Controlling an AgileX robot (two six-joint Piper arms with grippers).
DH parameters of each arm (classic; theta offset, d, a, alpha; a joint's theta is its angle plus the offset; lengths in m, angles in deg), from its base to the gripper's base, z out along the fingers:
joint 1: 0 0.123 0 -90
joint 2: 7.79 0 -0.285 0
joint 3: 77.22 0 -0.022 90
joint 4: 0 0.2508 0 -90
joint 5: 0 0 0.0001 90
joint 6: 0 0.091 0 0
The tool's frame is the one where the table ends.
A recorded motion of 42 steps. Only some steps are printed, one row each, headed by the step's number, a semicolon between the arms.
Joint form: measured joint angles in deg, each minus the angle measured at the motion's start. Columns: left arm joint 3, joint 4, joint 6, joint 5, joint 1, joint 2; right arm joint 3, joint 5, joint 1, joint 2, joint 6, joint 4.
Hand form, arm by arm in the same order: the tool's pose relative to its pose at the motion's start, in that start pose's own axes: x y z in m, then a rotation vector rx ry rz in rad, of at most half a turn. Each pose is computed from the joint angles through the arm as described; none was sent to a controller.
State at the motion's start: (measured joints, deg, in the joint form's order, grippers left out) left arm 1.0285 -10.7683 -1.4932 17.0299 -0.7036 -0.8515; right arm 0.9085 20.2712 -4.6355 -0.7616 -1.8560 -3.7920
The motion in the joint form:
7: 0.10 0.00 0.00 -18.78 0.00 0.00; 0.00 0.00 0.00 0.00 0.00 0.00
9: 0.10 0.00 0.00 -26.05 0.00 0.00; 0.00 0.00 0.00 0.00 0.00 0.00
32: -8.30 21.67 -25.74 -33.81 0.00 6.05; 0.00 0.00 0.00 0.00 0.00 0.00
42: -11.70 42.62 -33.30 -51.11 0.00 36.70; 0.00 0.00 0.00 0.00 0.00 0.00
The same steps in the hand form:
7: -0.0287 -0.0006 -0.0046 0.0082 -0.3260 0.0000; 0.0000 0.0000 0.0000 0.0000 0.0000 0.0000
9: -0.0394 -0.0009 -0.0090 0.0115 -0.4528 0.0000; 0.0000 0.0000 0.0000 0.0000 0.0000 0.0000
32: -0.0898 -0.0199 -0.0217 0.1526 -0.5994 -0.0504; 0.0000 0.0000 0.0000 0.0000 0.0000 0.0000
42: -0.0931 -0.0390 0.0501 0.3019 -0.3267 0.1395; 0.0000 0.0000 0.0000 0.0000 0.0000 0.0000

